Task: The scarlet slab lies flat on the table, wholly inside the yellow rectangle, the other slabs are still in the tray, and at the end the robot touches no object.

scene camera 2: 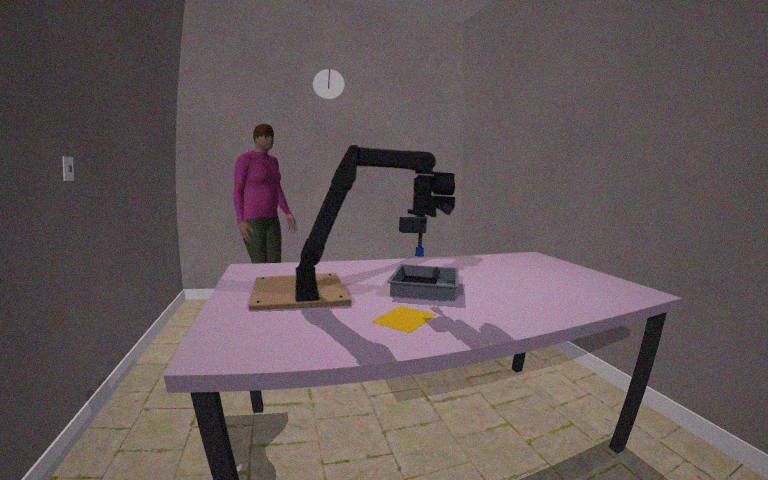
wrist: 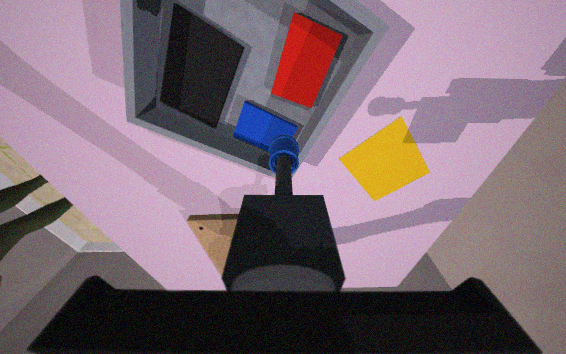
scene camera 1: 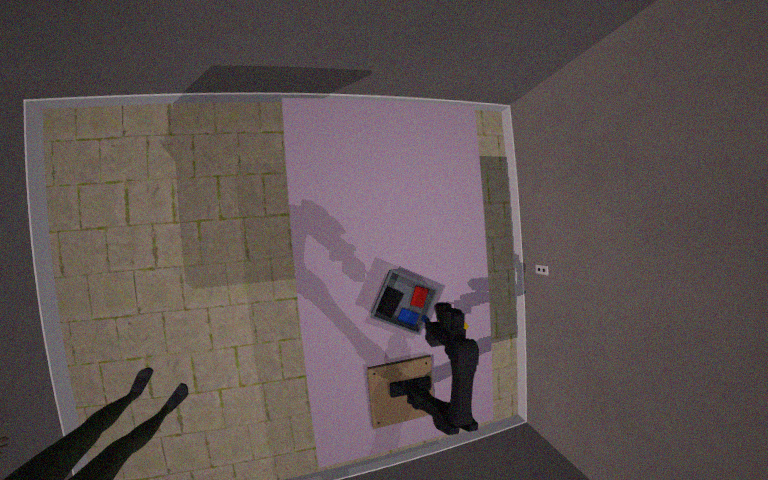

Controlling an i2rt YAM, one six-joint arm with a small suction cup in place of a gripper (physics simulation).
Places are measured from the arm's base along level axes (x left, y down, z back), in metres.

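Pixels of known places: hand at its tool point: point(scene camera 2: 419, 255) point(wrist: 283, 149) point(scene camera 1: 424, 318); arm's base at its link origin: point(scene camera 2: 306, 290) point(scene camera 1: 410, 386).
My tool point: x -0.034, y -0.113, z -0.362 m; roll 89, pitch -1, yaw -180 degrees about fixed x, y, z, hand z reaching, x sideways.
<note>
For each thing: its top centre in the pictures, then the offset to it from my tool point. "*": a spot on its surface instead. Level surfaces: height alone.
- scarlet slab at its top centre: point(wrist: 303, 66) point(scene camera 1: 419, 297) dy +0.118, dx -0.027, dz -0.059 m
- grey tray at its top centre: point(wrist: 238, 79) point(scene camera 2: 426, 274) point(scene camera 1: 405, 303) dy +0.080, dx +0.053, dz -0.049 m
- blue slab at its top centre: point(wrist: 264, 132) point(scene camera 1: 408, 317) dy +0.117, dx +0.031, dz +0.030 m
- larger black slab at its top centre: point(wrist: 197, 76) point(scene camera 2: 419, 279) point(scene camera 1: 389, 302) dy +0.117, dx +0.116, dz -0.050 m
- yellow rectangle at a spot on its surface: point(wrist: 385, 159) point(scene camera 2: 409, 316) * dy +0.129, dx -0.190, dz +0.090 m
- pink table at its surface level: dy +0.129 m
The scarlet slab point(scene camera 1: 419, 296) point(wrist: 308, 61) lies in the grey tray point(scene camera 1: 375, 320) point(scene camera 2: 424, 290) point(wrist: 128, 65), near one wall. A blue slab point(scene camera 1: 408, 316) point(wrist: 261, 123) and a larger black slab point(scene camera 1: 389, 301) point(wrist: 204, 65) also lie in the tray. The yellow rectangle point(scene camera 2: 403, 319) point(wrist: 385, 159) lies flat on the table beside the tray, with no slab on it; in scene camera 1 the arm hides most of it. My gripper, a blue suction cup point(scene camera 1: 425, 319) point(scene camera 2: 419, 251) point(wrist: 284, 154), is open and holds nothing. It hangs in the air above the tray's corner near the blue slab.
The arm's base stands on a wooden board point(scene camera 1: 385, 410) point(scene camera 2: 271, 291) point(wrist: 212, 245) on the pink table point(scene camera 1: 385, 169) point(scene camera 2: 543, 283). The tray's raised walls surround the slabs. A person point(scene camera 2: 261, 186) stands behind the table. Shadows of the arm cross the table top.
</note>
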